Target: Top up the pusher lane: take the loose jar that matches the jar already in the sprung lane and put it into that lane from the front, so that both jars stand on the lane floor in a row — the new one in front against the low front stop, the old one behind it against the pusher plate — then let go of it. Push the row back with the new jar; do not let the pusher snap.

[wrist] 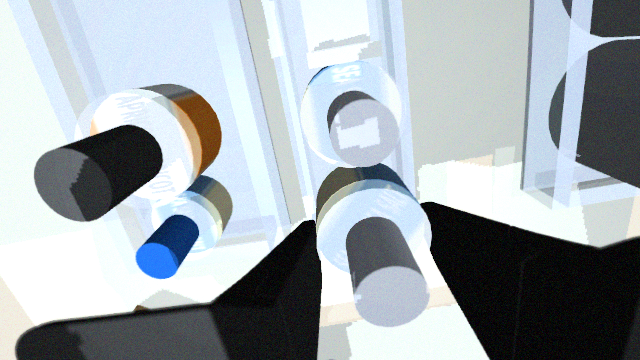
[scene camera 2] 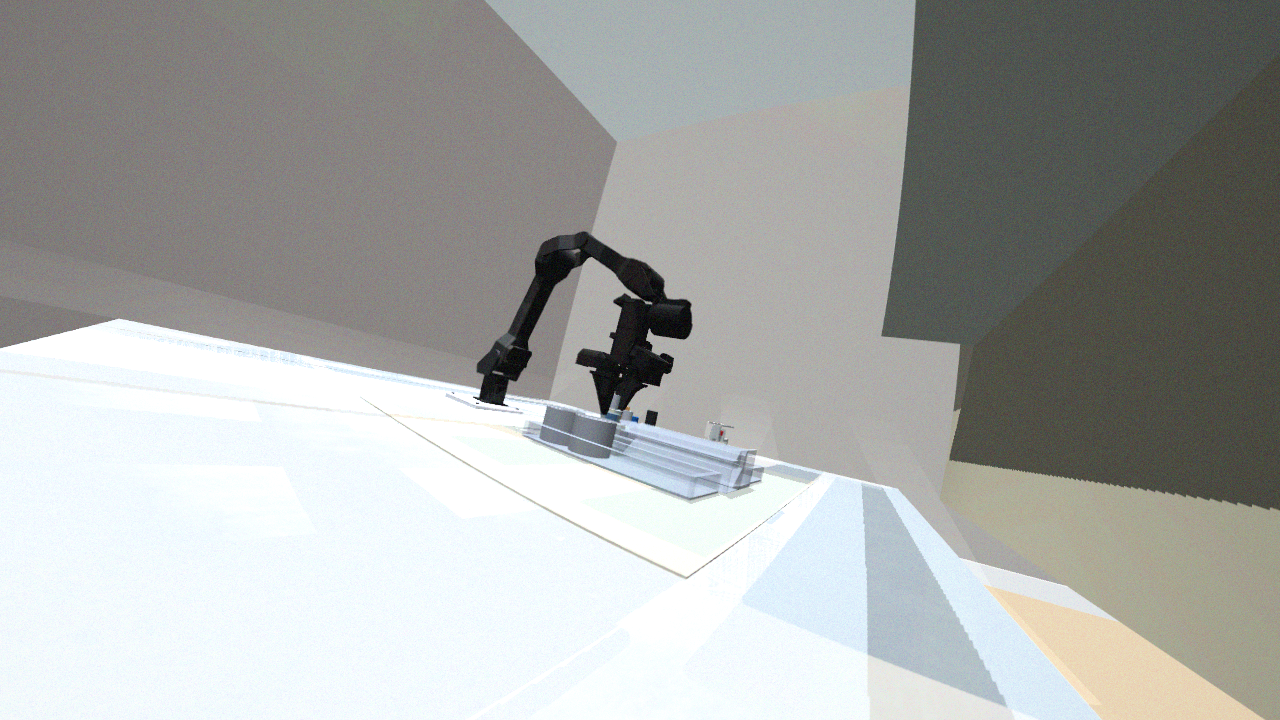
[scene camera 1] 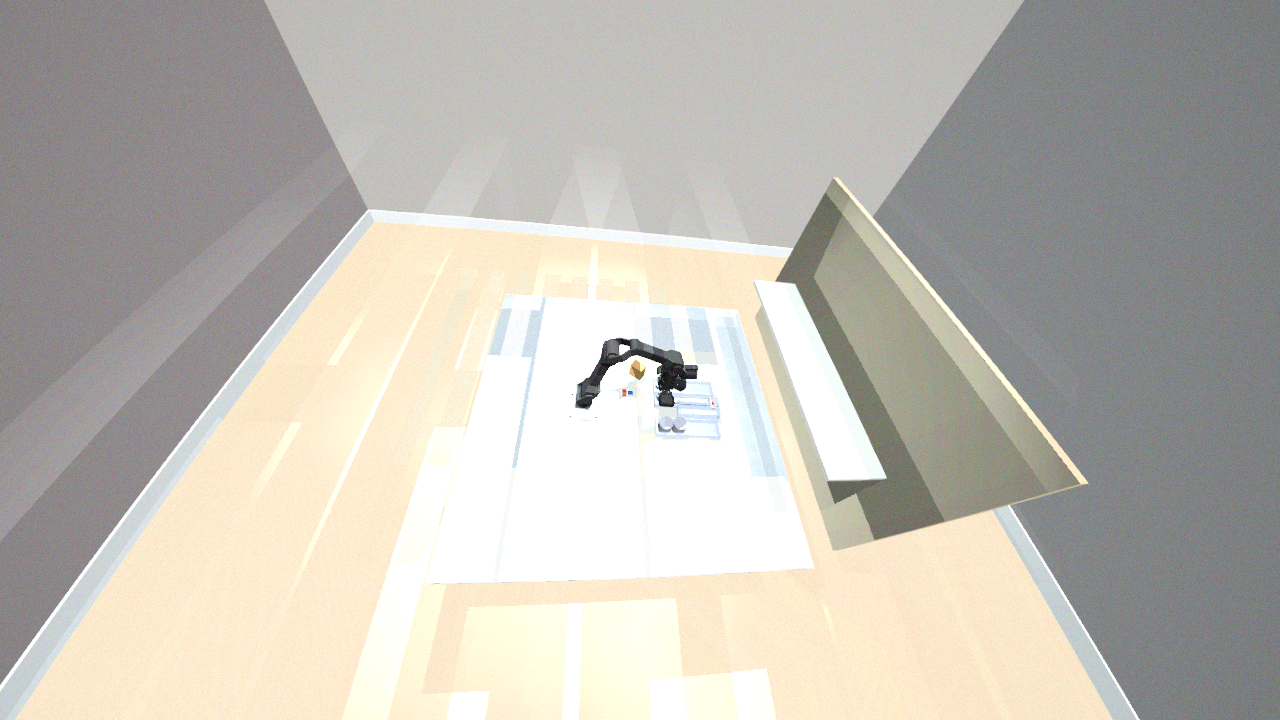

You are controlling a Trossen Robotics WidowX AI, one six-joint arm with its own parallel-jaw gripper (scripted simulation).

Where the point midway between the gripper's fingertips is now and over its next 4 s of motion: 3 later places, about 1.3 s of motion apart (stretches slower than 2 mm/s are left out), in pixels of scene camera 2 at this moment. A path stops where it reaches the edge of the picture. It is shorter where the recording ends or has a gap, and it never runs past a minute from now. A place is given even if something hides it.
The gripper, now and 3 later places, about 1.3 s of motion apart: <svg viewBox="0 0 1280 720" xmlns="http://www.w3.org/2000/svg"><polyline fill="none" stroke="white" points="610,415 612,416 611,423 609,427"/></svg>
